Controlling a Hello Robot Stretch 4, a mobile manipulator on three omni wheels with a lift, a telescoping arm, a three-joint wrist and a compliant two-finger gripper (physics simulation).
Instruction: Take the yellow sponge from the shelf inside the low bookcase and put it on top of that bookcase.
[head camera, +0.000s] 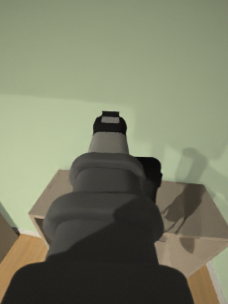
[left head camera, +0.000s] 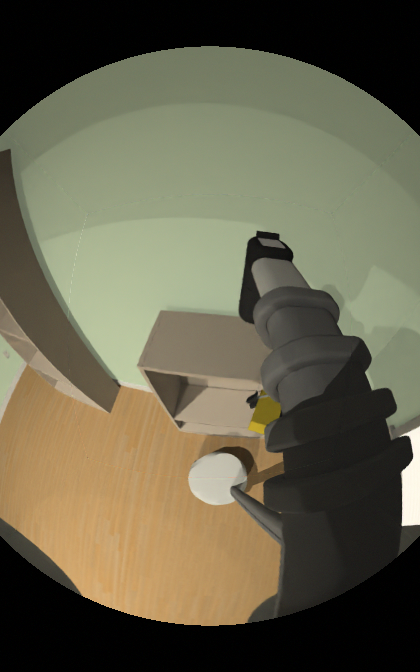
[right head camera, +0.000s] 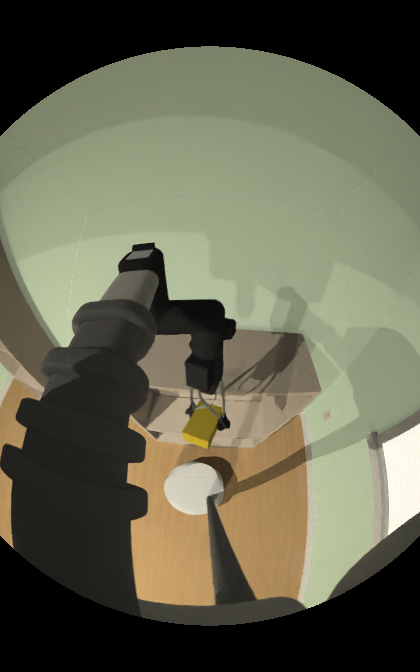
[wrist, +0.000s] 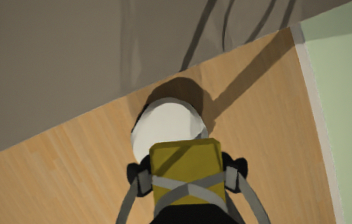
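Seen in the pictures: gripper, fingertip midpoint: (wrist: 186, 166); robot's base, link origin: (wrist: 168, 131).
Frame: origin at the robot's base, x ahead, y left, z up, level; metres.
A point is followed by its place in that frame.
Note:
The yellow sponge (left head camera: 266, 415) (right head camera: 202, 427) (wrist: 186, 157) @(z 1.079, x 0.274, y -0.096 m) is between the two fingertips of my gripper (right head camera: 207, 418) (wrist: 186, 166) @(z 1.036, x 0.245, y -0.087 m), which is shut on it. In the wrist view a fingertip presses each side of it. The sponge hangs in the air in front of the low bookcase (head camera: 55, 192) @(z 1.032, x 0.500, y 0.243 m) (left head camera: 205, 342) (right head camera: 302, 372) (wrist: 60, 60) @(z 1.032, x 0.411, y -0.031 m), off its shelf. In the wrist view it shows over the floor, apart from the front edge of the bookcase top. Finger shadows fall on the bookcase top. The arm hides the gripper in the head view and part of the sponge in the left head view.
A white round object (left head camera: 215, 477) (right head camera: 190, 487) (wrist: 167, 120) @(z 0.187, x 0.106, y -0.041 m) is on the wooden floor in front of the bookcase, below the sponge. A tall brown shelf unit (left head camera: 45, 310) stands at the left. The green wall (head camera: 50, 125) @(z 1.273, x 0.711, y 0.301 m) is behind the bookcase. A window (right head camera: 407, 475) is at the right.

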